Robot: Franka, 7 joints.
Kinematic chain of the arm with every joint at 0, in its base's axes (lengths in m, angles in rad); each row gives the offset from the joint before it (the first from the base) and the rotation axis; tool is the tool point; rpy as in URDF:
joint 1: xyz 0 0 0.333 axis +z
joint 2: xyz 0 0 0 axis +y
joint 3: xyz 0 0 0.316 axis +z
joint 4: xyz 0.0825 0 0 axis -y
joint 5: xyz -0.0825 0 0.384 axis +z
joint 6: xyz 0 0 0 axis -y
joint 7: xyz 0.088 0 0 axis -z
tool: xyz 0 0 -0.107 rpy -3.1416 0 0
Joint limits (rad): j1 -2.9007..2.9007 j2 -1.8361..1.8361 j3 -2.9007..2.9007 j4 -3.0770..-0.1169 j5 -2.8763..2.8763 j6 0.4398..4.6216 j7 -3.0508..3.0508
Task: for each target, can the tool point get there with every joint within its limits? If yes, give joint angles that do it. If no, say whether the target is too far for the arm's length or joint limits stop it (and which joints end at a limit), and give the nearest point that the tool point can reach.
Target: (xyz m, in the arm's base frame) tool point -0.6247 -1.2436 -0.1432
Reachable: no: too far | nearest point -0.3644 -0.7253 0.0553 | short by 0.613 m
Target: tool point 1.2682 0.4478 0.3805
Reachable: no: too far | nearest point 0.8084 0.2855 0.3633 | short by 0.488 m
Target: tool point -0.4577 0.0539 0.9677
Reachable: yes | joints 1.4615 -0.5025 0.9848 -1.2610 1.3111 2.4716 0.0554
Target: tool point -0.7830 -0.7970 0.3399
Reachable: no: too far | nearest point -0.6012 -0.6120 0.3383 | short by 0.259 m
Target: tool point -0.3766 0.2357 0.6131
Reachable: yes | joints -2.0386 1.3411 -2.1423 -2.3203 -0.3887 2.4940 -2.3410
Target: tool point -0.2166 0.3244 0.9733
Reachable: yes | joints 1.0243 -0.1566 1.2031 -0.9660 -1.2613 1.3511 2.0093
